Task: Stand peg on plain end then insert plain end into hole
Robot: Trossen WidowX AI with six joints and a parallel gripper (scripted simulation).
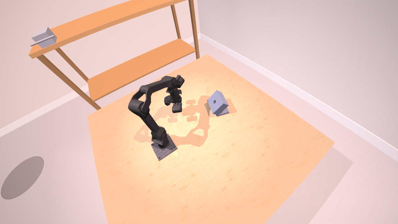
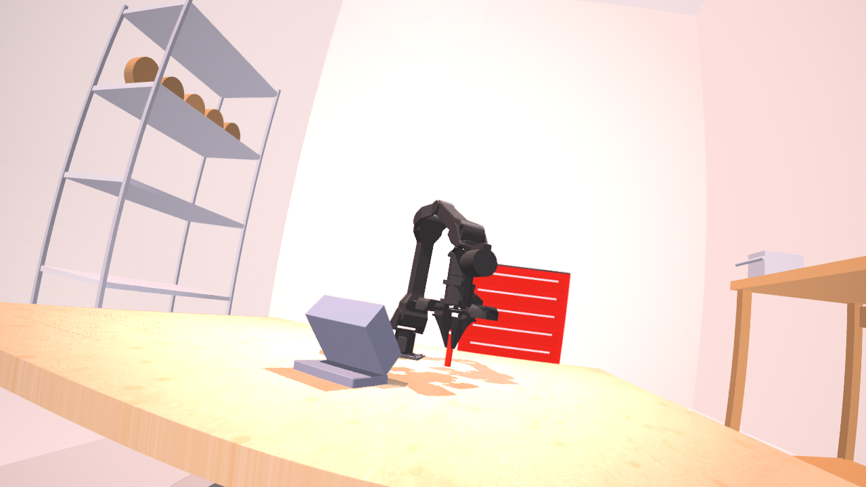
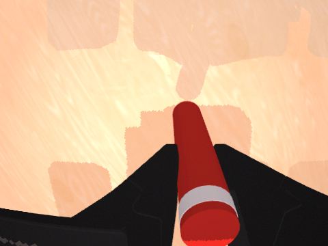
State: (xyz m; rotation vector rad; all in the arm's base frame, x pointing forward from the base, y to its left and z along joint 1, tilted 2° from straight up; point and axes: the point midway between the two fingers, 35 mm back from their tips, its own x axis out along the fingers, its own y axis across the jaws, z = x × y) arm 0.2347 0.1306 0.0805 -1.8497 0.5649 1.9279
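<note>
The grey sloped panel is 220 mm ahead of my gripper tip, 160 mm to the right of it and 10 mm above it. Round my gripper tip: red peg: 20 mm above.
</note>
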